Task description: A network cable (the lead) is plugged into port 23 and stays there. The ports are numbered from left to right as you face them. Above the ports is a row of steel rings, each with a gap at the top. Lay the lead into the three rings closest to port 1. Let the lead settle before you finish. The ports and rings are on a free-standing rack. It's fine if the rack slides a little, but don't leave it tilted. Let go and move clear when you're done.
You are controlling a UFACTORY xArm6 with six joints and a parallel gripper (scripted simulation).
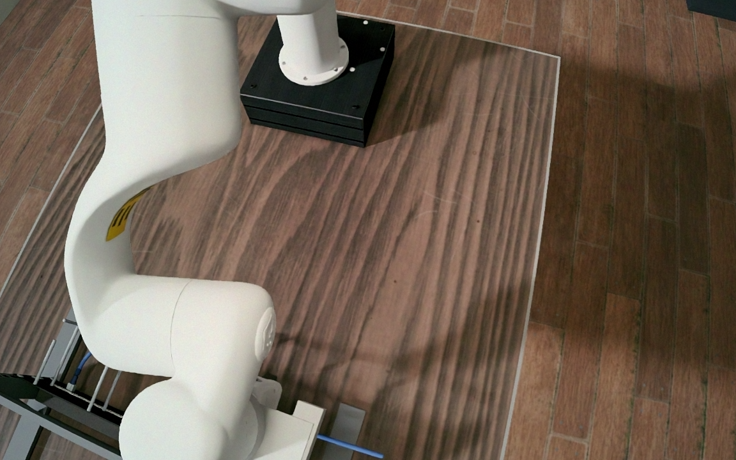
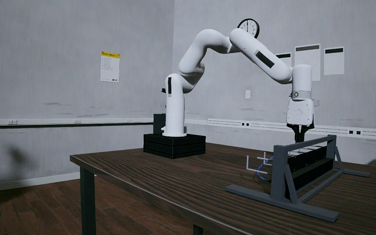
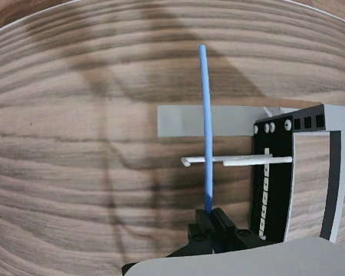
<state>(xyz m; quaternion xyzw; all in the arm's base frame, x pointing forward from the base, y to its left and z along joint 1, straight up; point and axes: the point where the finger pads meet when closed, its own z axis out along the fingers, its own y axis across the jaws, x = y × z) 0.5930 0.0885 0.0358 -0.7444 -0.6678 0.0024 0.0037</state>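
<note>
Now: hand 160 mm to the left of the grey rack, 80 mm short of it and 60 mm above it. From my hand the other things lie so: short blue piece (340 mm to the right, 90 mm below, 20 mm ahead).
</note>
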